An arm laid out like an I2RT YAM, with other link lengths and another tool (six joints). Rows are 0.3 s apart.
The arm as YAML. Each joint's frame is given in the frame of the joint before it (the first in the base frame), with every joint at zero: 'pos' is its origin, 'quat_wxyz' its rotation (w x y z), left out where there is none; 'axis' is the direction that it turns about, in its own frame. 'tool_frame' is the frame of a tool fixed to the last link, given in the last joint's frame.
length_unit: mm
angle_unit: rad
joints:
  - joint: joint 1
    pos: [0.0, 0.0, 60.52]
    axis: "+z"
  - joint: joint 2
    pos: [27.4, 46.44, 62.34]
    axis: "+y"
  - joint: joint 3
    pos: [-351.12, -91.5, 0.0]
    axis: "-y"
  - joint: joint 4
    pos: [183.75, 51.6, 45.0]
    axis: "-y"
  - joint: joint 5
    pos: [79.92, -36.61, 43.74]
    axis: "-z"
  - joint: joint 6
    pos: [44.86, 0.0, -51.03]
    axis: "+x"
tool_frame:
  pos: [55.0, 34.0, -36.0]
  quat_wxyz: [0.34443, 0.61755, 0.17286, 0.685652]
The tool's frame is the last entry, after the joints.
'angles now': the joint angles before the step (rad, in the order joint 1, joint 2, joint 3, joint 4, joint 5, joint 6). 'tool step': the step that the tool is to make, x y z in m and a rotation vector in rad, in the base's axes. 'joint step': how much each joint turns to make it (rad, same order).
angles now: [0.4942 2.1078 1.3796 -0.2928 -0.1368 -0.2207]
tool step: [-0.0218 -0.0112 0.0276 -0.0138 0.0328 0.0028]
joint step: [0.0002 -0.0824 0.0074 -0.1253 -0.0042 -0.0005]
